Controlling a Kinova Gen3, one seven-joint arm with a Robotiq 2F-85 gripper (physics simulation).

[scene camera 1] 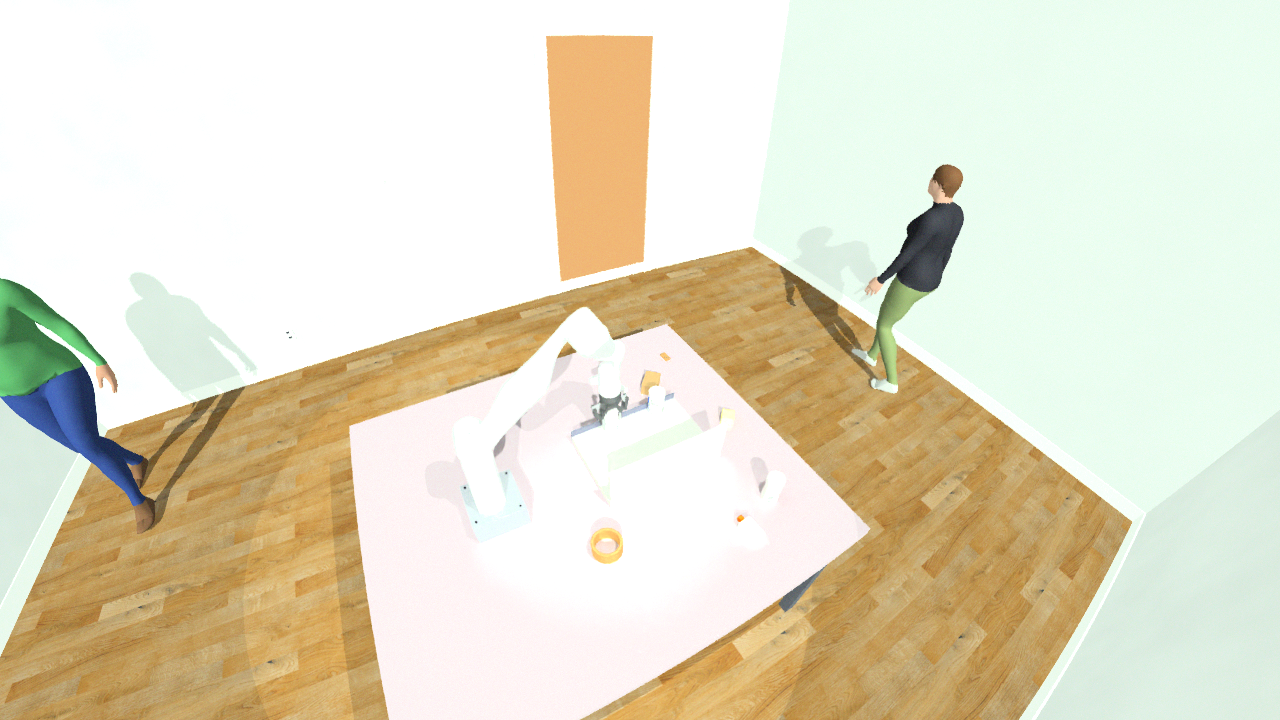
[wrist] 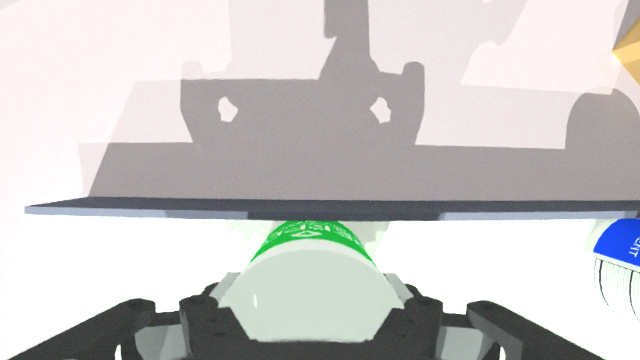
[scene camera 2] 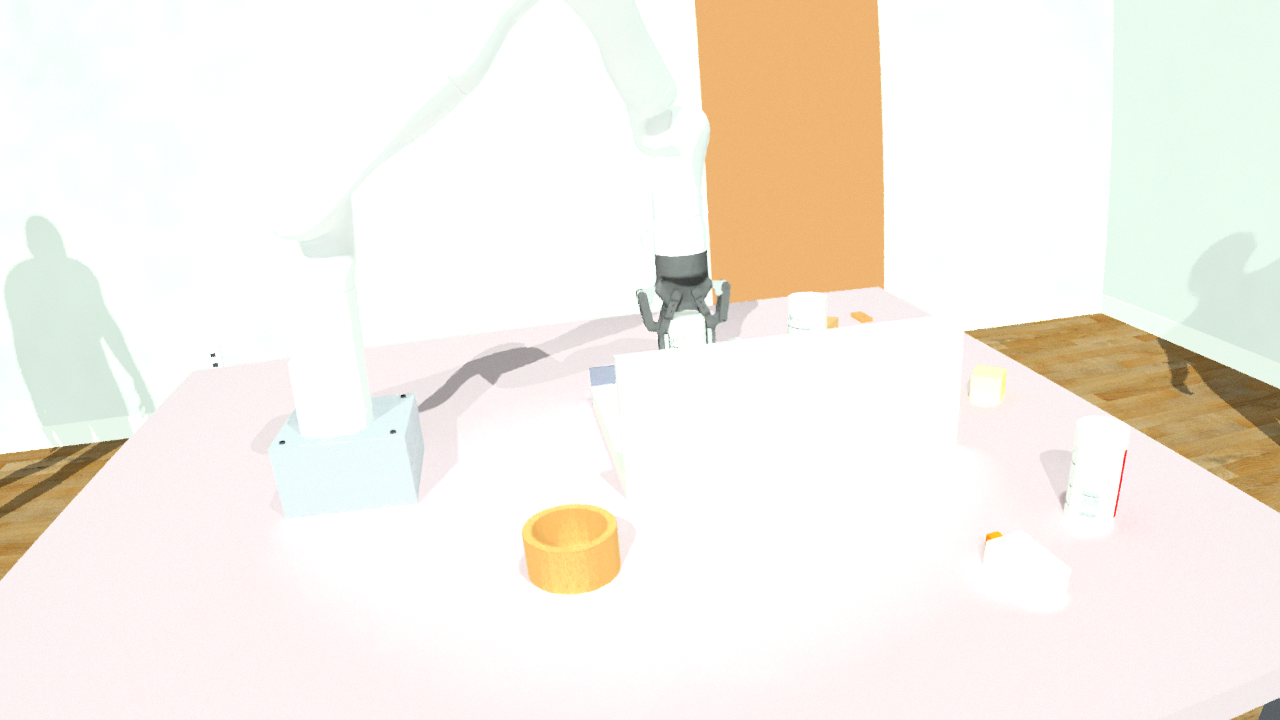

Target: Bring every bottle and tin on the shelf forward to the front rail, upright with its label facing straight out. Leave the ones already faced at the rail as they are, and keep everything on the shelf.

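Frame: origin at the arm's base, x right, y ahead, z up, level; metres.
Seen in the pictures: gripper, fingertip midpoint: (scene camera 1: 610, 421); arm's base, origin of the base link: (scene camera 1: 491, 501) (scene camera 2: 338, 423).
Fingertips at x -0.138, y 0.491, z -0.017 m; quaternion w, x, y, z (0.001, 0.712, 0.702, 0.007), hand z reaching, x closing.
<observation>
Offsets run from my fingertips to a thing's top centre. "spot": to the spot under its first point.
My gripper (scene camera 1: 611, 415) (scene camera 2: 686, 342) (wrist: 311, 295) is shut on a white-topped tin with a green label {dy +0.000, dx -0.002, dz +0.058 m} (wrist: 311, 233). The tin is upright close behind the dark front rail (scene camera 1: 586, 428) (scene camera 2: 602, 375) (wrist: 300, 210); its green label faces the rail. The rail hides its lower front, so I cannot tell whether its base touches the shelf. A white container with a blue label {dy +0.189, dx +0.004, dz +0.067 m} (scene camera 1: 657, 396) (scene camera 2: 806, 315) (wrist: 617, 242) stands at the rail to the right, partly cut off in the wrist view. The shelf's white back panel {spot: dy +0.049, dx +0.281, dz +0.012 m} (scene camera 2: 787, 411) hides much of the deck in scene camera 2.
Off the shelf, on the table, are an orange ring-shaped bowl {dy -0.228, dx +0.404, dz -0.024 m} (scene camera 1: 606, 557) (scene camera 2: 572, 568), a white bottle with a red stripe {dy +0.333, dx +0.510, dz +0.035 m} (scene camera 1: 772, 488) (scene camera 2: 1097, 470), a white block-like object {dy +0.190, dx +0.572, dz -0.046 m} (scene camera 2: 1024, 564), a yellow cube {dy +0.425, dx +0.155, dz -0.036 m} (scene camera 1: 726, 415) (scene camera 2: 987, 385) and an orange block {dy +0.261, dx -0.146, dz -0.024 m} (scene camera 1: 650, 382) (wrist: 631, 55) beyond the rail.
</observation>
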